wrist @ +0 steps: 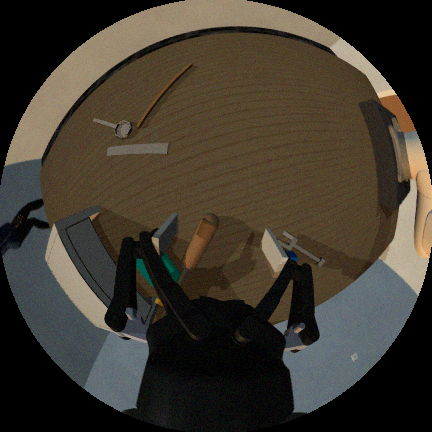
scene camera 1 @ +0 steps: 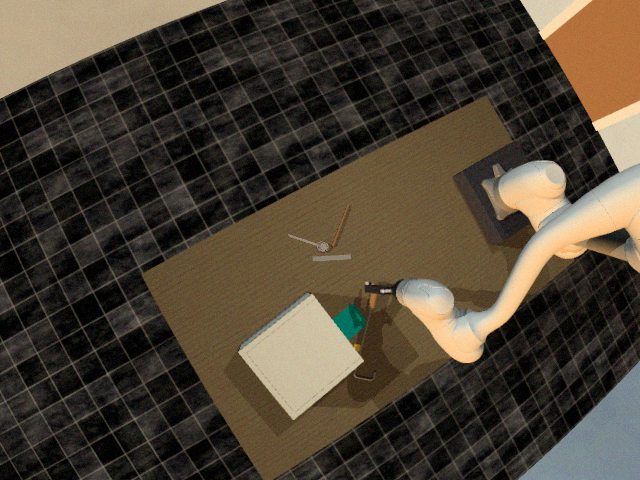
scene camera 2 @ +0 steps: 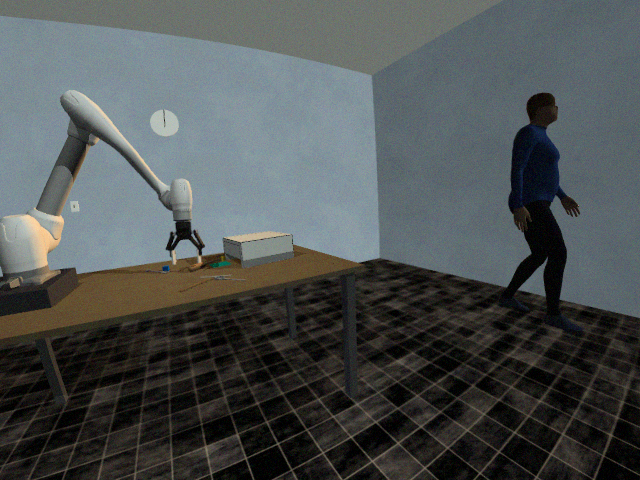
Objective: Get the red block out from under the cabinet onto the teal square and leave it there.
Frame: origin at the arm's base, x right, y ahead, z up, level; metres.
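Seen in the pictures: gripper, fingertip midpoint: (wrist: pixel 220 230) (scene camera 1: pixel 383 284) (scene camera 2: pixel 186 263); arm's base at its link origin: (scene camera 1: pixel 505 194) (scene camera 2: pixel 28 280).
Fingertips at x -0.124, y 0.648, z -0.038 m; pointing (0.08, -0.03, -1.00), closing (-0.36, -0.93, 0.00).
Observation:
Offsets run from my fingertips to a thing's top centre. "spot": to the spot under its first point.
The cream cabinet {dx -0.091, dy +0.385, dz +0.090 m} (scene camera 1: pixel 301 356) (scene camera 2: pixel 266 249) (wrist: pixel 67 275) stands on the table. The red block does not show in any view. The teal square {spot: dx -0.086, dy +0.183, dz -0.046 m} (scene camera 1: pixel 346 324) (scene camera 2: pixel 220 264) (wrist: pixel 171 268) lies beside the cabinet, partly behind a finger in the wrist view. A hook tool with a wooden handle (scene camera 1: pixel 372 300) (scene camera 2: pixel 195 267) (wrist: pixel 201 243) lies beside the square, its bent end near the cabinet's corner in scene camera 1. My gripper (scene camera 1: pixel 369 290) (scene camera 2: pixel 186 258) (wrist: pixel 220 230) is open and points down, low above the table around the handle end, holding nothing.
A yellow block {dx -0.177, dy +0.186, dz -0.021 m} (scene camera 1: pixel 356 347) (scene camera 2: pixel 222 257) (wrist: pixel 159 302) is between cabinet and hook tool. A blue block {dx -0.105, dy -0.123, dz -0.021 m} (scene camera 2: pixel 165 268) (wrist: pixel 292 256) lies near a forked tool {dx -0.107, dy -0.170, dz -0.038 m} (wrist: pixel 307 251). A thin stick {dx +0.272, dy +0.053, dz -0.039 m} (scene camera 1: pixel 341 225) (wrist: pixel 162 95), a round-ended tool {dx +0.260, dy +0.194, dz -0.038 m} (scene camera 1: pixel 323 246) (wrist: pixel 123 129) and a grey strip {dx +0.168, dy +0.134, dz -0.045 m} (scene camera 1: pixel 331 257) (wrist: pixel 137 149) lie farther off.

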